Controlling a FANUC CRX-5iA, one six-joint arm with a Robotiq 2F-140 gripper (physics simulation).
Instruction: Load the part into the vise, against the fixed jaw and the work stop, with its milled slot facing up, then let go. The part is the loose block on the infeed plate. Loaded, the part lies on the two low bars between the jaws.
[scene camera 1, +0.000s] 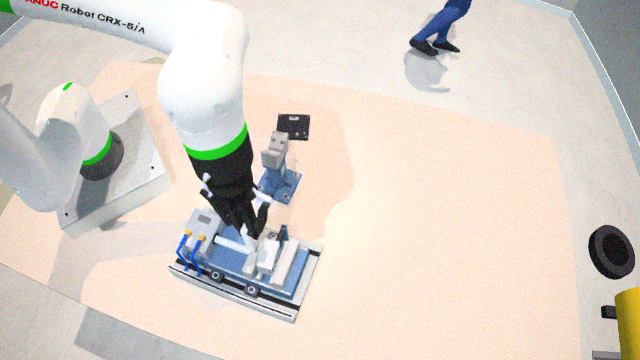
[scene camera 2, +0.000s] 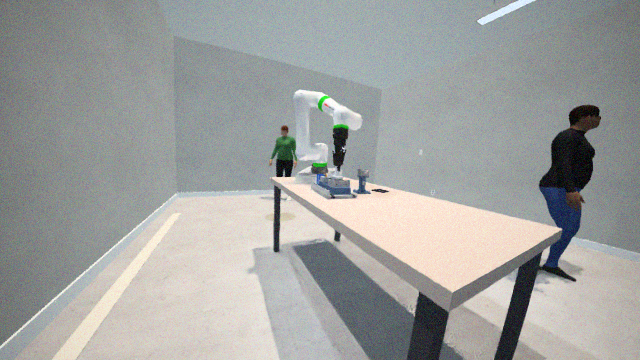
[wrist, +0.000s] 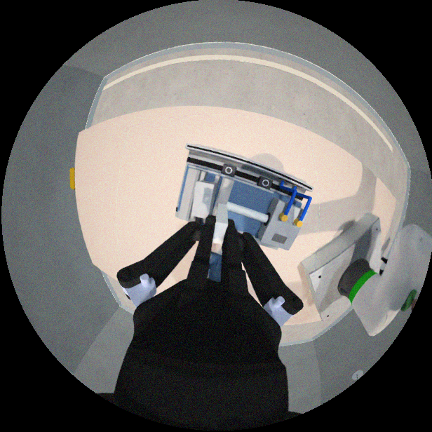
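Pixels of known places: gripper, fingertip midpoint: (scene camera 1: 253, 244) (scene camera 2: 336, 177); arm's base, link origin: (scene camera 1: 99, 155) (scene camera 2: 319, 172).
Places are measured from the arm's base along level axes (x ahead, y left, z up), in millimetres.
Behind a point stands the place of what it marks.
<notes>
The part, a pale grey block (scene camera 1: 268, 256) {x 548, y -79, z 27 mm} (wrist: 202, 197), sits in the blue vise (scene camera 1: 300, 275) {x 608, y -69, z -47 mm} (scene camera 2: 336, 188) {x 606, y -106, z -34 mm} (wrist: 250, 192), between the fixed jaw (scene camera 1: 285, 265) (wrist: 186, 197) and the moving jaw (scene camera 1: 249, 265) (wrist: 223, 189). A narrow gap shows between part and moving jaw. I cannot make out its slot, the bars under it, or whether it touches the dark blue work stop (scene camera 1: 283, 233) {x 551, y -13, z 4 mm}. My gripper (scene camera 1: 250, 242) {x 509, y -63, z 18 mm} (scene camera 2: 338, 171) {x 509, y -63, z 18 mm} (wrist: 220, 211) is shut and empty, its pale fingertips together. It hangs over the vise, near the rear end of the moving jaw and beside the white spindle.
The black infeed plate (scene camera 1: 293, 132) {x 441, y 310, z -82 mm} lies at the back and carries no block. A blue stand (scene camera 1: 289, 186) {x 498, y 144, z -78 mm} with a grey head (scene camera 1: 275, 150) {x 467, y 149, z 42 mm} stands between it and the vise. Two blue hoses (scene camera 1: 194, 255) {x 384, y -122, z -30 mm} (wrist: 304, 210) rise at the vise's end. A person (scene camera 2: 570, 160) stands beyond the table.
</notes>
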